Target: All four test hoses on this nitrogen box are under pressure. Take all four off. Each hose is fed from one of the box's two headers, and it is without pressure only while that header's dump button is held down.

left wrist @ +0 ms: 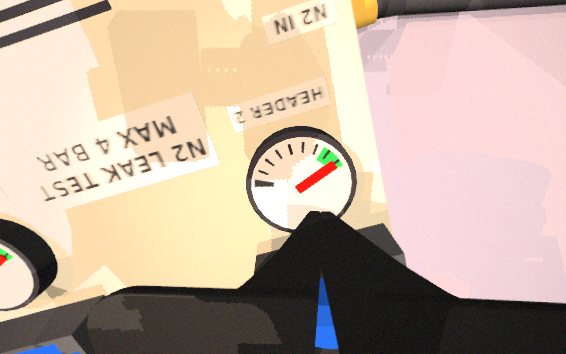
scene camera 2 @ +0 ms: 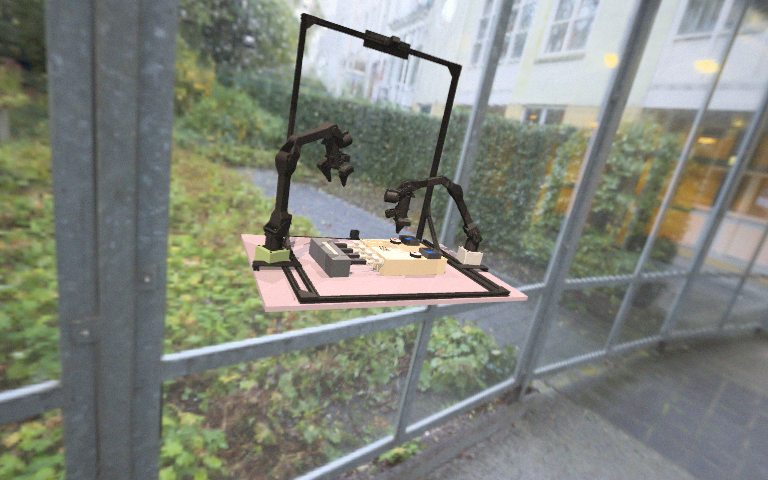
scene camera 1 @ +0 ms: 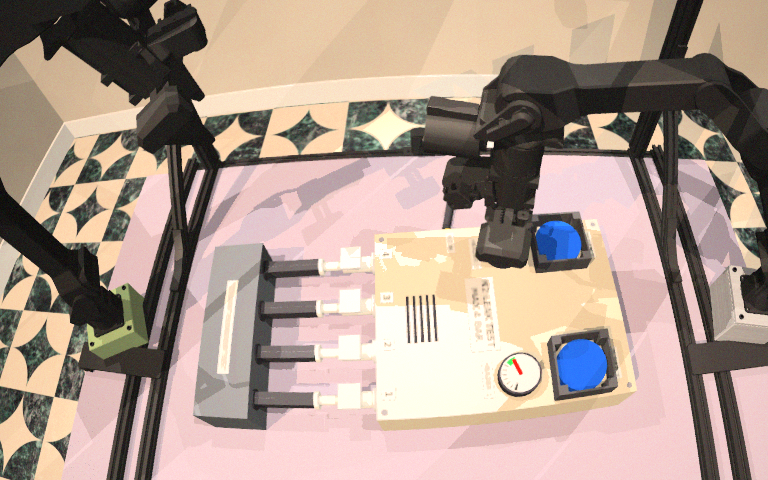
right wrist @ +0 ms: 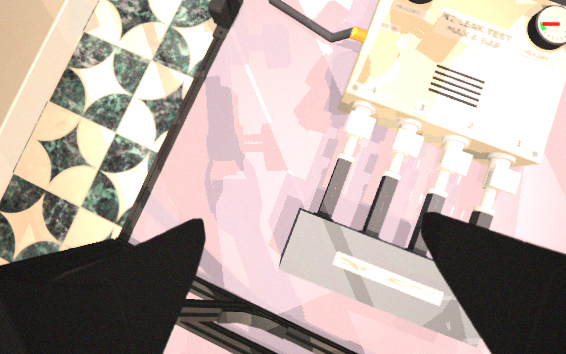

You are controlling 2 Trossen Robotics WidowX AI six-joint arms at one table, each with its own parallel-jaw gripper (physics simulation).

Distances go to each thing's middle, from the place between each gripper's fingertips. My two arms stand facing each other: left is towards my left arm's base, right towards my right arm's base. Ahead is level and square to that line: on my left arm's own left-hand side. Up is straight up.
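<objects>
Grey manifold block (scene camera 1: 228,374): my left hand 12 cm short of it, 40 cm to the left of it, 9 cm above it.
Grey manifold block again: my right hand 15 cm short of it, 4 cm to the left of it, 30 cm above it. By its middle, the grey manifold block is nearer to my right hand than to my left hand.
</objects>
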